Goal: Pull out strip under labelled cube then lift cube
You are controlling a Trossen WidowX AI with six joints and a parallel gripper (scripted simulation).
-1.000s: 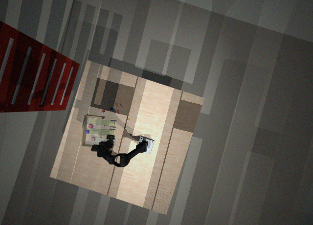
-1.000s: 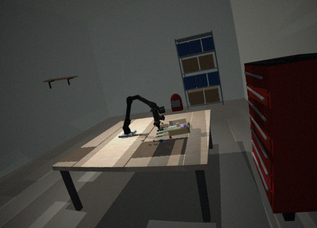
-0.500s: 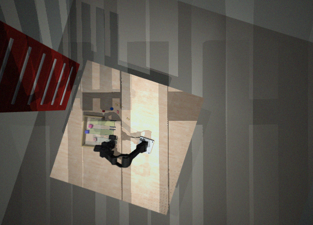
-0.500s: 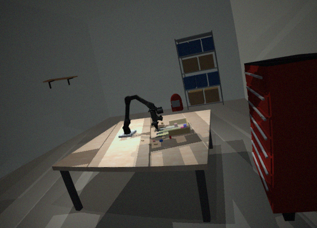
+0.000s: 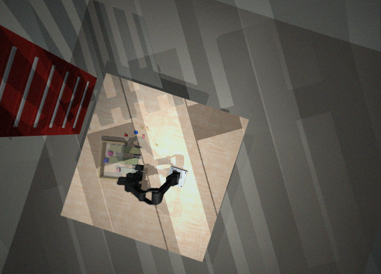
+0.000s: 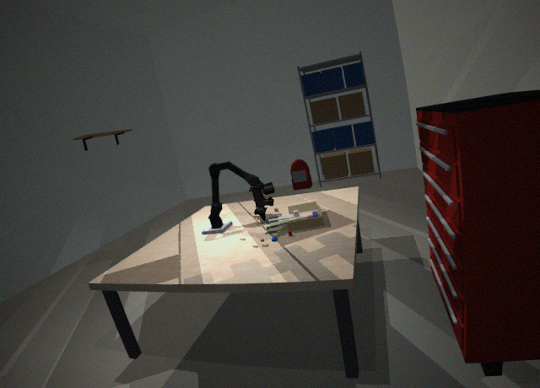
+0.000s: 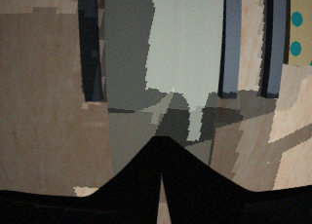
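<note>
My gripper tip is 90 mm short of the grey strip.
</note>
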